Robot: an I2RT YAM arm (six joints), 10 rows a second.
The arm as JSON. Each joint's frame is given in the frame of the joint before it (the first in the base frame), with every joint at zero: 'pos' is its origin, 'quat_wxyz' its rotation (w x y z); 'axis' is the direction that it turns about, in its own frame. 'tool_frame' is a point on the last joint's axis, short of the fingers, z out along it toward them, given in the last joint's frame.
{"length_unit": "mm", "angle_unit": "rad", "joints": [
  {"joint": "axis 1", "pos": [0.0, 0.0, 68.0], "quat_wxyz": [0.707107, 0.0, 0.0, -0.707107], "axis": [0.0, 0.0, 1.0]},
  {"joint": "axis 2", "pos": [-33.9, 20.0, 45.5], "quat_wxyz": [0.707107, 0.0, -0.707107, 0.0], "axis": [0.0, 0.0, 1.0]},
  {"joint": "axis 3", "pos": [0.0, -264.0, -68.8], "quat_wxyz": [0.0, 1.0, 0.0, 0.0], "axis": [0.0, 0.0, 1.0]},
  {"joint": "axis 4", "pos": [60.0, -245.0, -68.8], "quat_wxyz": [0.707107, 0.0, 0.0, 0.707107], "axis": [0.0, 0.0, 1.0]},
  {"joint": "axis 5", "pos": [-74.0, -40.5, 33.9], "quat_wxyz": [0.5, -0.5, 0.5, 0.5], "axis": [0.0, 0.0, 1.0]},
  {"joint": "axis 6", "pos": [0.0, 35.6, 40.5], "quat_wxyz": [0.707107, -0.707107, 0.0, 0.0], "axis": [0.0, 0.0, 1.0]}
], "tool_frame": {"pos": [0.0, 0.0, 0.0], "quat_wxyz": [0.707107, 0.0, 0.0, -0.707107]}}
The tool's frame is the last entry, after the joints.
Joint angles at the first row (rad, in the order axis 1, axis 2, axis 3, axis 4, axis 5, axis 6):
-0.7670, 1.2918, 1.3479, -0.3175, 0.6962, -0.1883
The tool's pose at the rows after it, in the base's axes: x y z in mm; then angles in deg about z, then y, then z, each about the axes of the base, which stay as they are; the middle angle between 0 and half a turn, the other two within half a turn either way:
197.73 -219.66 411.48 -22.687 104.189 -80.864
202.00 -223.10 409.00 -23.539 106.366 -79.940
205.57 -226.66 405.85 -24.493 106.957 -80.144
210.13 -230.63 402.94 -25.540 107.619 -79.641
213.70 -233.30 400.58 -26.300 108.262 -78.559
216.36 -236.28 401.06 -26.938 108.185 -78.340
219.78 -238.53 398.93 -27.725 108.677 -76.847
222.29 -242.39 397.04 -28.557 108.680 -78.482
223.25 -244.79 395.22 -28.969 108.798 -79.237
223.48 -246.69 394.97 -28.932 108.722 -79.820
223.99 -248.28 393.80 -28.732 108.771 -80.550
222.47 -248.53 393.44 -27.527 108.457 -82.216
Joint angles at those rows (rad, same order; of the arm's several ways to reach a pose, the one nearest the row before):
-0.7678, 1.3229, 1.3767, -0.3599, 0.6209, -0.2141
-0.7684, 1.3481, 1.4027, -0.4024, 0.5978, -0.2095
-0.7685, 1.3662, 1.4088, -0.4034, 0.5989, -0.2178
-0.7685, 1.3873, 1.4184, -0.4034, 0.5883, -0.2323
-0.7686, 1.4020, 1.4246, -0.4034, 0.5682, -0.2467
-0.7700, 1.4163, 1.4374, -0.3992, 0.5637, -0.2610
-0.7700, 1.4285, 1.4412, -0.3947, 0.5377, -0.2809
-0.7708, 1.4464, 1.4506, -0.3927, 0.5635, -0.2832
-0.7731, 1.4554, 1.4527, -0.3908, 0.5730, -0.2842
-0.7761, 1.4614, 1.4568, -0.3892, 0.5800, -0.2811
-0.7775, 1.4675, 1.4586, -0.3888, 0.5902, -0.2718
-0.7789, 1.4658, 1.4552, -0.3880, 0.6170, -0.2414

